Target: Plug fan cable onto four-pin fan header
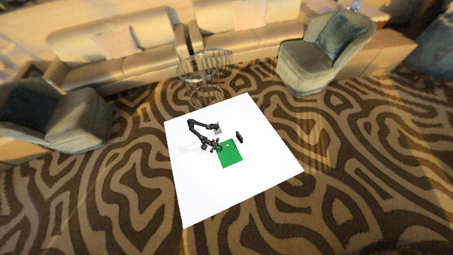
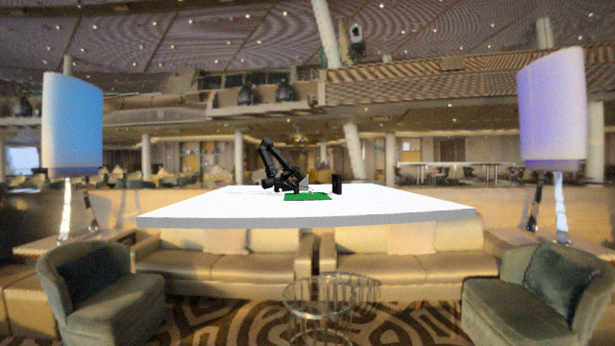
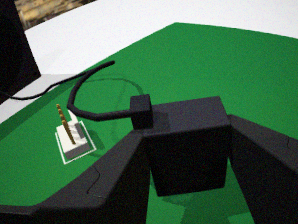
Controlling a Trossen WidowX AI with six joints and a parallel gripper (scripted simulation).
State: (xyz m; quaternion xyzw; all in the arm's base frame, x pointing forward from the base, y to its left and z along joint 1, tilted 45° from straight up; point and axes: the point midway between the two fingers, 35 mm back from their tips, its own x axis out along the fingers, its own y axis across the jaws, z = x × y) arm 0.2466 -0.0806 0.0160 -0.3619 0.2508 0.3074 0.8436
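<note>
Right now the black fan plug is 1 cm below my gripper tip. Also, from my gripper tip: green board: 6 cm ahead, 5 cm to the left, 5 cm below; then four-pin fan header: 8 cm to the left, 3 cm below, 2 cm behind; then fan: 23 cm to the left, 4 cm behind, 2 cm above.
</note>
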